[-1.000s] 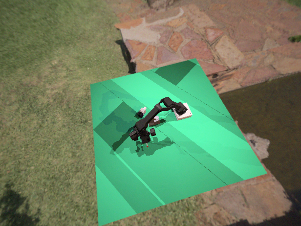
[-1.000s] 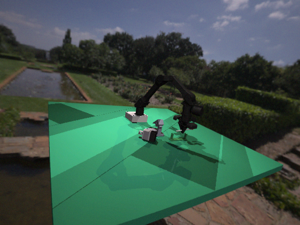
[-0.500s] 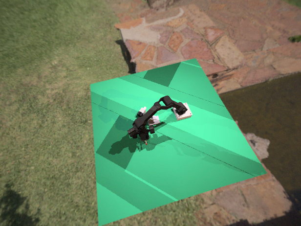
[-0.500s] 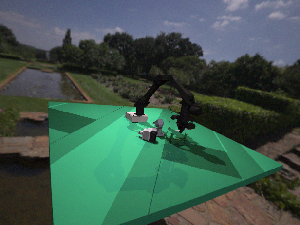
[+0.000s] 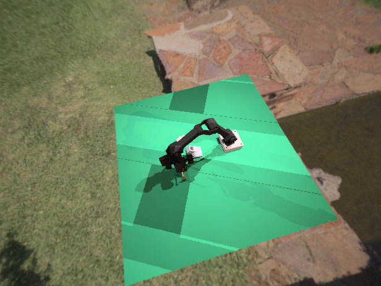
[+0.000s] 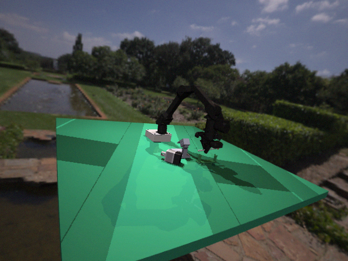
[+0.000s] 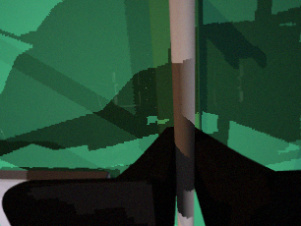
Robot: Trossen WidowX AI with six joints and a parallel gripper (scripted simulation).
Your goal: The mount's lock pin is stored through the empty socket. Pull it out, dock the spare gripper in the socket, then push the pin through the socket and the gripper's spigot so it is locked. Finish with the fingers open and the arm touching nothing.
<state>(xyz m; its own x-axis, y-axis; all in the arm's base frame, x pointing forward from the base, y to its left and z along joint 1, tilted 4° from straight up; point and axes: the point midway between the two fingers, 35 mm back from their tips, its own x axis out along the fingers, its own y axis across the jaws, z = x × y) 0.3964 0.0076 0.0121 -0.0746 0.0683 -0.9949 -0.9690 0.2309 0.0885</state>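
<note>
Right now the green cradle is 30 mm below my gripper tip, 20 mm to the left of it and 10 mm ahead of it. The rest, counted from my gripper tip: grey mount: 120 mm behind, 70 mm to the right; then spare gripper: 200 mm to the right, 80 mm behind, 30 mm below.
</note>
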